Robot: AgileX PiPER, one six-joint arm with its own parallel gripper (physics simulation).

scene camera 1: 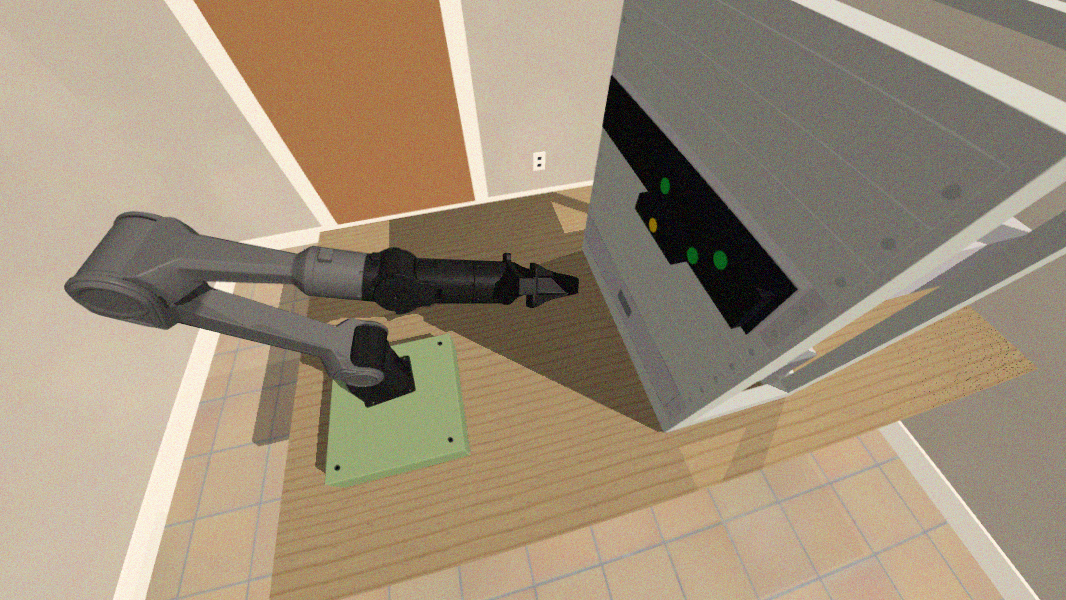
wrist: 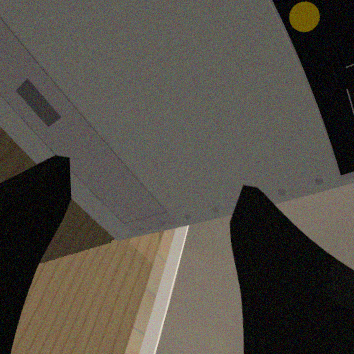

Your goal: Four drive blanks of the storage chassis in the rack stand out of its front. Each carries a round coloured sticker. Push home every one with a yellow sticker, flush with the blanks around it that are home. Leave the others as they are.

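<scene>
The storage chassis [scene camera 1: 753, 286] is a black band in the grey rack [scene camera 1: 753, 126] [wrist: 190, 115]. A yellow sticker [scene camera 1: 652, 225] [wrist: 304, 17] sits on a black blank that stands out at the band's lower left edge. One green sticker [scene camera 1: 664, 185] is above it; a second green sticker [scene camera 1: 692, 255] and a third green sticker [scene camera 1: 719, 259] are to its lower right. The black blanks' edges merge, so how far each stands out is hard to tell. My gripper [scene camera 1: 575, 285] [wrist: 153, 191] is open and empty, in front of the rack's grey lower panel, left of and below the yellow sticker in scene camera 1.
The arm rises from a green base plate [scene camera 1: 406, 447] on the wood floor [scene camera 1: 537, 477]. The rack's lower panel bears a dark slot [scene camera 1: 624, 302] [wrist: 38, 102]. A brown door [scene camera 1: 343, 96] and a wall outlet [scene camera 1: 538, 160] are behind.
</scene>
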